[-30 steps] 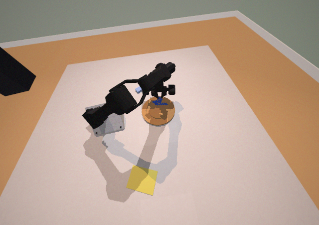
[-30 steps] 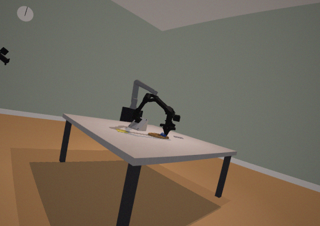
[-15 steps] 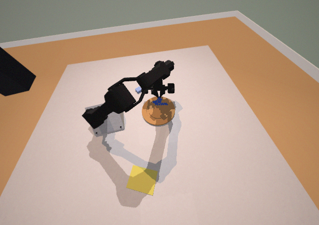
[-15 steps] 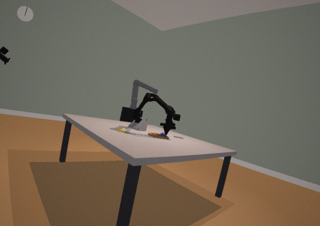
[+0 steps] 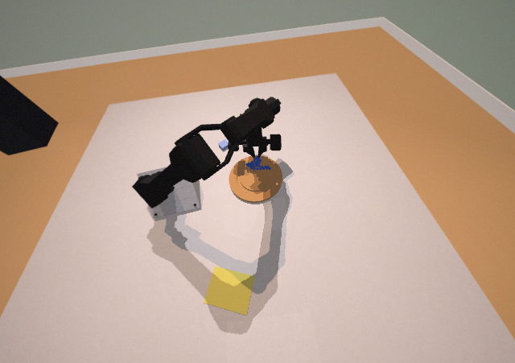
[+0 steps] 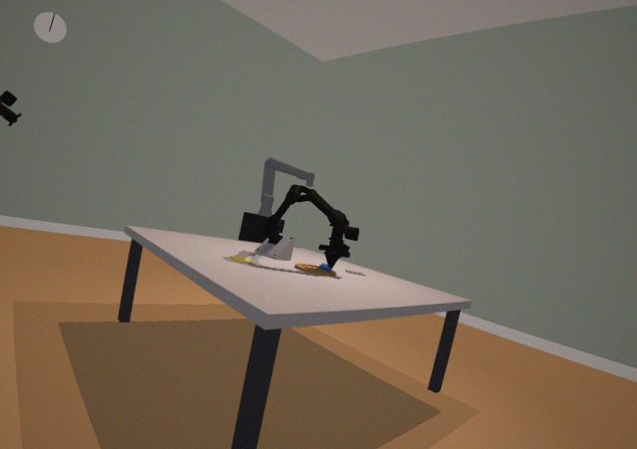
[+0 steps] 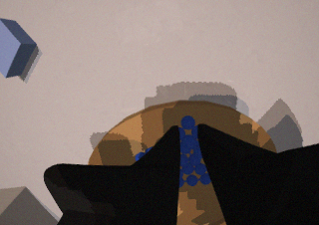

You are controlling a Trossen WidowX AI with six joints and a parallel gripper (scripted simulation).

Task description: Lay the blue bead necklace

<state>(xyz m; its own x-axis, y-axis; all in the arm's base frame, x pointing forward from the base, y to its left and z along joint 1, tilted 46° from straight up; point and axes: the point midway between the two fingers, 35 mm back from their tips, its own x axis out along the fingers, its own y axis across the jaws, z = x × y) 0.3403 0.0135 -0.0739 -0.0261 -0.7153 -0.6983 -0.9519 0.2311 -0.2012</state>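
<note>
My gripper tip is now 30 mm past the round bead board, 80 mm to the left of it and 10 mm above it. From my gripper tip the other things lie so: yellow square patch (190 mm behind, 400 mm to the right, 20 mm below); flat grey tile (10 mm ahead, 230 mm to the left, 20 mm below); light blue cube (110 mm behind, 120 mm to the left, 10 mm below).
</note>
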